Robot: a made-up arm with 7 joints. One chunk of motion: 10 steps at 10 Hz.
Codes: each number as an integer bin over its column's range. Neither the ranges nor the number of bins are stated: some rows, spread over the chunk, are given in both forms.
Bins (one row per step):
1: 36 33 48 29 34 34
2: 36 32 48 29 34 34
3: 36 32 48 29 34 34
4: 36 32 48 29 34 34
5: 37 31 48 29 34 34
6: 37 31 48 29 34 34
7: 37 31 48 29 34 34
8: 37 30 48 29 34 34
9: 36 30 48 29 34 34
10: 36 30 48 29 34 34
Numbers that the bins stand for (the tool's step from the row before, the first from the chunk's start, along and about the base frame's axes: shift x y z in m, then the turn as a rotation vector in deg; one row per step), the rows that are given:
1: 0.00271 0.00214 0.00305 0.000 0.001 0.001
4: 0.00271 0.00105 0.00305 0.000 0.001 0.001
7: 0.00443 -0.00005 0.00305 0.000 0.001 0.001
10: 0.00271 -0.00114 0.00305 0.000 0.001 0.001
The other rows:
2: 0.00271 0.00105 0.00305 0.000 0.001 0.001
3: 0.00271 0.00105 0.00305 0.000 0.001 0.001
5: 0.00443 -0.00005 0.00305 0.000 0.001 0.001
6: 0.00443 -0.00005 0.00305 0.000 0.001 0.001
8: 0.00443 -0.00114 0.00305 0.000 0.001 0.001
9: 0.00271 -0.00114 0.00305 0.000 0.001 0.001

